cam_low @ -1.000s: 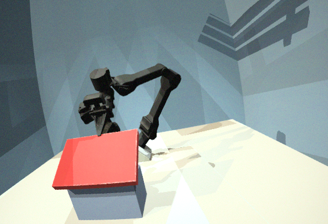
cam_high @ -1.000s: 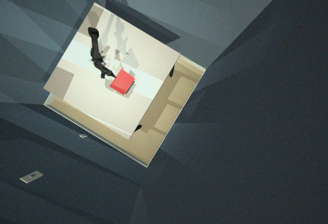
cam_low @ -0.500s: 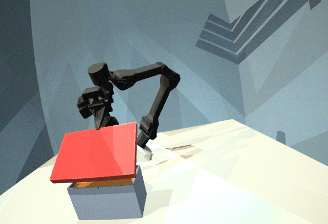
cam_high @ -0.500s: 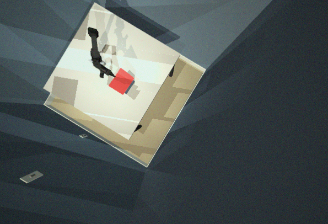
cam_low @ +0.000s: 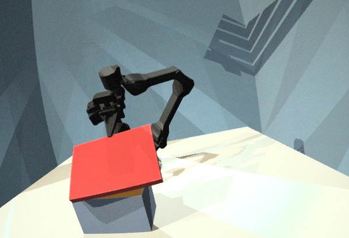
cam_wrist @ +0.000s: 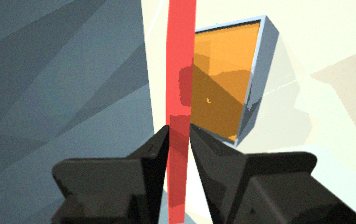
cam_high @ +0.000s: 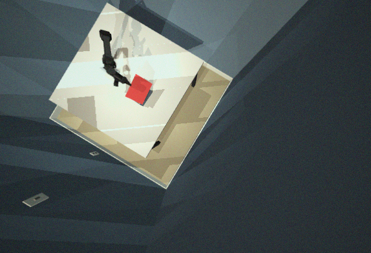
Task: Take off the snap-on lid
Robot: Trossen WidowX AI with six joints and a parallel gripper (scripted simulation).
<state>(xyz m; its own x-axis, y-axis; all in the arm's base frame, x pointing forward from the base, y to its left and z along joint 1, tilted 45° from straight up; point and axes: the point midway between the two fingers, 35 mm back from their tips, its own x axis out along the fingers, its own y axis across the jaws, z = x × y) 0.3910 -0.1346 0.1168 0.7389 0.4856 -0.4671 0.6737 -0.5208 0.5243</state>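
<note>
Now: gripper tip 6 cm short of the red lid, 5 cm above it and 2 cm to the right of it. Round my gripper tip: grey-blue storage box: 18 cm below, 5 cm ahead, 2 cm to the right.
</note>
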